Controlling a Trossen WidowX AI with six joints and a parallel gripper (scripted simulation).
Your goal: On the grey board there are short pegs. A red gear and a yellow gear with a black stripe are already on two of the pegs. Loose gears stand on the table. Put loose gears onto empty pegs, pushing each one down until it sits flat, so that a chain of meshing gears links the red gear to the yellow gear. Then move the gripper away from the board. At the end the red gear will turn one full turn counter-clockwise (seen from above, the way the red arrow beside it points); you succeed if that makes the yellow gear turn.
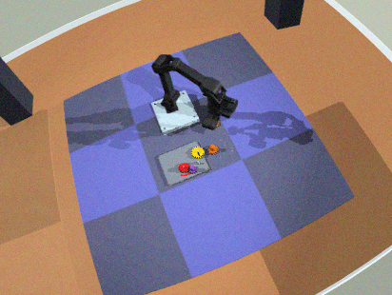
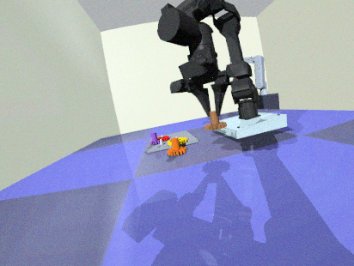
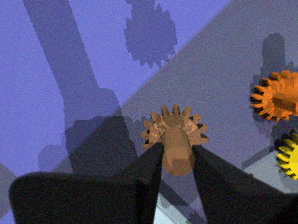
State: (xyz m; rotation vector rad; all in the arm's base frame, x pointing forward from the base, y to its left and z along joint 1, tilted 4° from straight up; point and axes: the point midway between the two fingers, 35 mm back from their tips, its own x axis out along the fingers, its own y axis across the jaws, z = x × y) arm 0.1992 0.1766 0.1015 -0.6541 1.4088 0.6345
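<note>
Now: gripper tip 18 cm to the left of the purple gear, 17 cm short of it and 6 cm above it. Also, from my gripper tip: orange gear 10 cm ahead, 7 cm below, 6 cm to the right; yellow gear 13 cm to the right, 9 cm ahead, 7 cm below; brown gear 1 cm below.
</note>
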